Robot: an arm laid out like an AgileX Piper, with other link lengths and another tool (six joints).
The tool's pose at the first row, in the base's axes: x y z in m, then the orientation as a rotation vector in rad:
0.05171, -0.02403, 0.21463, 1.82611, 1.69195, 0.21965
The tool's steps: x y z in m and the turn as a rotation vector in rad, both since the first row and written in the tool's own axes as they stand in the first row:
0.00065, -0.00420, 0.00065, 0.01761, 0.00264, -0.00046
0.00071, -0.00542, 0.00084, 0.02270, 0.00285, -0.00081
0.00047, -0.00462, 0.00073, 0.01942, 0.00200, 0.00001
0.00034, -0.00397, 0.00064, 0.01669, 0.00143, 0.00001
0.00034, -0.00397, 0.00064, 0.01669, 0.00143, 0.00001
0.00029, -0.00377, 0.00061, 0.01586, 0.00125, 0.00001
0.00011, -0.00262, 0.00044, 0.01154, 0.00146, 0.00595
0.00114, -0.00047, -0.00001, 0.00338, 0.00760, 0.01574
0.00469, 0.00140, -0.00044, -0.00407, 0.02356, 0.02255
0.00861, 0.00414, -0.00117, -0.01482, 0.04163, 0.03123
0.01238, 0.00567, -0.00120, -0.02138, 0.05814, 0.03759
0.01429, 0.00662, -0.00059, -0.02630, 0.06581, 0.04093
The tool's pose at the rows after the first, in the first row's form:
0.04863, -0.02374, 0.21164, 1.83898, 1.70116, 0.20767
0.04772, -0.02377, 0.21081, 1.84240, 1.70363, 0.20358
0.04829, -0.02394, 0.21140, 1.84059, 1.70102, 0.20579
0.04877, -0.02402, 0.21186, 1.83851, 1.69955, 0.20747
0.04877, -0.02402, 0.21186, 1.83851, 1.69955, 0.20747
0.04891, -0.02405, 0.21201, 1.83787, 1.69910, 0.20798
0.04976, -0.02414, 0.21282, 1.84003, 1.69230, 0.21419
0.05149, -0.02296, 0.21405, 1.84382, 1.68460, 0.23075
0.05341, -0.01943, 0.21438, 1.84716, 1.68642, 0.25485
0.05595, -0.01542, 0.21531, 1.84993, 1.68653, 0.28445
0.05783, -0.01181, 0.21507, 1.85335, 1.68921, 0.30827
0.05925, -0.01019, 0.21456, 1.85384, 1.68930, 0.32101

